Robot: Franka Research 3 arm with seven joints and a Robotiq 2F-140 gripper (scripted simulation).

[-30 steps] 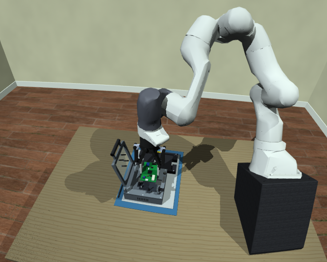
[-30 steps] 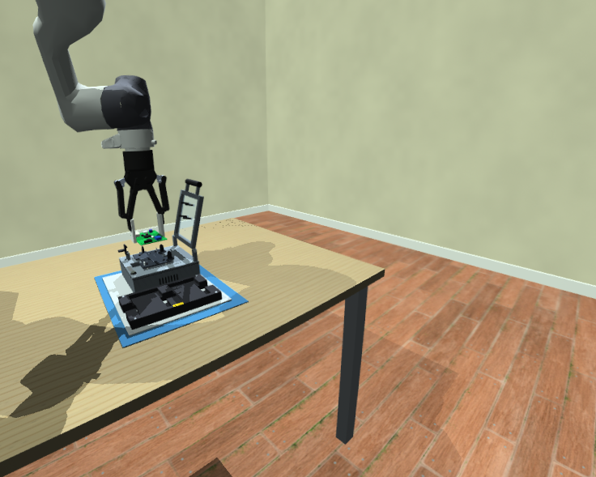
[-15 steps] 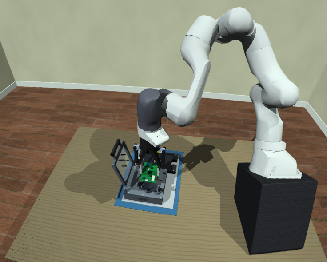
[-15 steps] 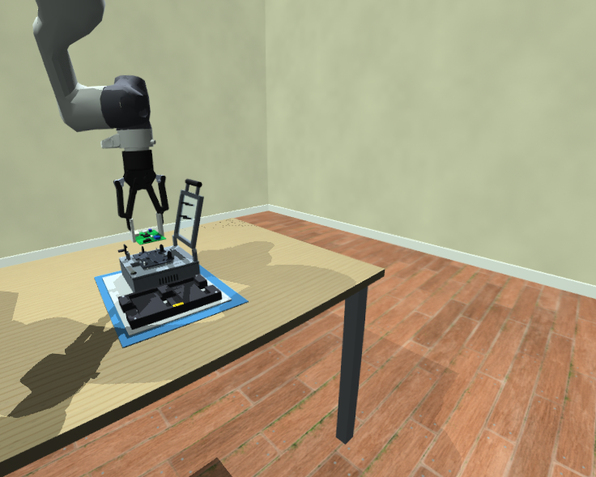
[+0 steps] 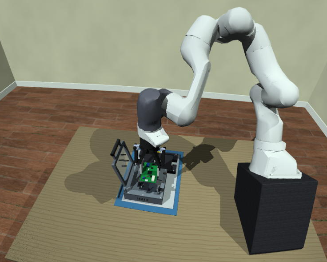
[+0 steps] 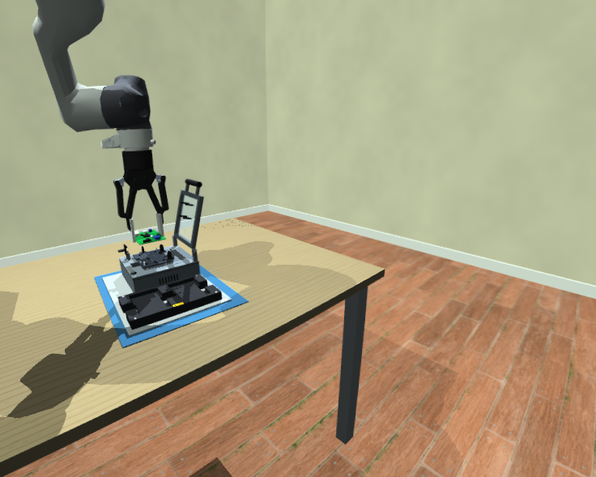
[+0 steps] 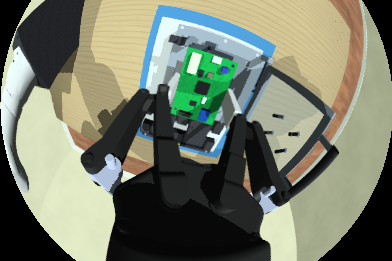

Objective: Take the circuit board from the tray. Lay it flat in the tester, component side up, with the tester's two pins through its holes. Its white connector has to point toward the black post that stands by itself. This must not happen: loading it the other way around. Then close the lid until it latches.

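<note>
Right now my hand is 2 cm above the green circuit board. Also, from my hand: lid (13 cm ahead, 1 cm to the left, 3 cm above).
</note>
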